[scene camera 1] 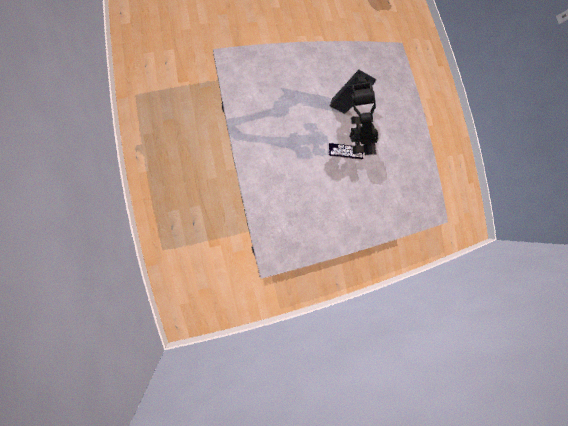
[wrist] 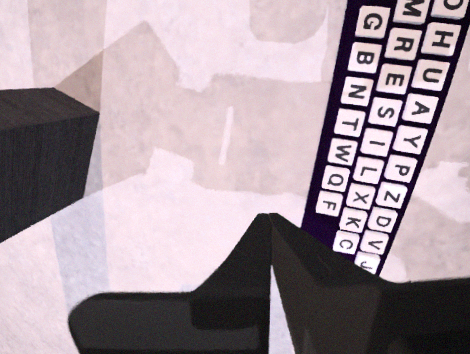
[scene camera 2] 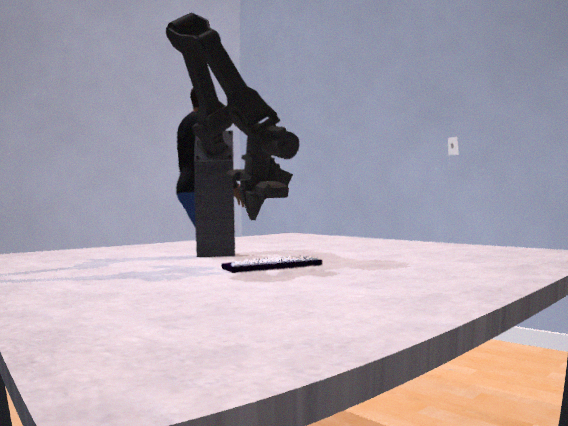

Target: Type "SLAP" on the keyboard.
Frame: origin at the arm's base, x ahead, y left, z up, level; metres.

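Where they show: gripper, between the fingertips: (scene camera 1: pixel 350 135) (wrist: pixel 267 222) (scene camera 2: pixel 252 219); arm's base, origin of its link: (scene camera 1: pixel 361 82) (scene camera 2: pixel 212 144).
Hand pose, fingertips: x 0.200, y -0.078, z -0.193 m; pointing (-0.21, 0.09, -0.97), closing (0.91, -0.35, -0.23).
Each offset is from my fingertips to the top centre of the thing. Level surfaces: height alone.
A dark purple keyboard @(dx +0.062, dy -0.011, dz -0.085 m) (scene camera 1: pixel 340 150) (scene camera 2: pixel 273 264) (wrist: pixel 320 226) with white letter keys lies flat on the table. In the wrist view it runs down the right side at a slant. The S key @(dx +0.075, dy +0.011, dz -0.085 m) (wrist: pixel 384 112), L key @(dx +0.055, dy -0.024, dz -0.085 m) (wrist: pixel 368 170), A key @(dx +0.095, dy +0.006, dz -0.085 m) (wrist: pixel 420 109) and P key @(dx +0.075, dy -0.030, dz -0.085 m) (wrist: pixel 401 169) show there. My gripper (scene camera 2: pixel 253 217) (wrist: pixel 267 222) is shut with nothing between its fingers. It points down above the table, well clear of the keyboard in height. In the wrist view its tips appear beside the keyboard's lower left corner, below the F key; the right finger covers part of the lower end.
The arm's black pedestal (scene camera 2: pixel 215 210) (wrist: pixel 45 165) stands on the table @(dz -0.103 m) (scene camera 1: pixel 300 215) (scene camera 2: pixel 200 325) behind the keyboard. In scene camera 1 the arm covers the keyboard's right end. A person (scene camera 2: pixel 186 150) stands behind the pedestal, beyond the table. Arm shadows fall around the keyboard.
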